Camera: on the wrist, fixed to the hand. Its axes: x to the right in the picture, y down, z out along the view.
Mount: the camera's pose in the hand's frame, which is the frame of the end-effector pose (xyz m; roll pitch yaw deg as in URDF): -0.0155 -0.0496 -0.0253 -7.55 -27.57 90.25
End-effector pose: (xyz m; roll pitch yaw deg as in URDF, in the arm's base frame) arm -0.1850 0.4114 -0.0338 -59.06 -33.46 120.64
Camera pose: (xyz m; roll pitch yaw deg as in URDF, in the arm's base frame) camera -0.1295 0.4103 -0.0177 -45.13 25.97 -167.83
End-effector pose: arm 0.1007 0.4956 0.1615 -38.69 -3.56 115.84
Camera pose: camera 0.1568 0.5048 0.1718 -11.02 11.11 -154.63
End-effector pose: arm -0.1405 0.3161 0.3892 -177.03 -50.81 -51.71
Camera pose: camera -0.1221 0.3706 0.3948 -132.55 18.91 -117.27
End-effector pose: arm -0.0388 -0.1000 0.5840 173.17 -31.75 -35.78
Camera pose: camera -0.0271 -0.0440 0.5922 -154.00 17.65 -114.70
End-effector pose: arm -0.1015 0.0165 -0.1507 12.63 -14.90 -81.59
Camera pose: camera -0.1448 0.0160 -0.1890 -26.81 -38.52 20.94
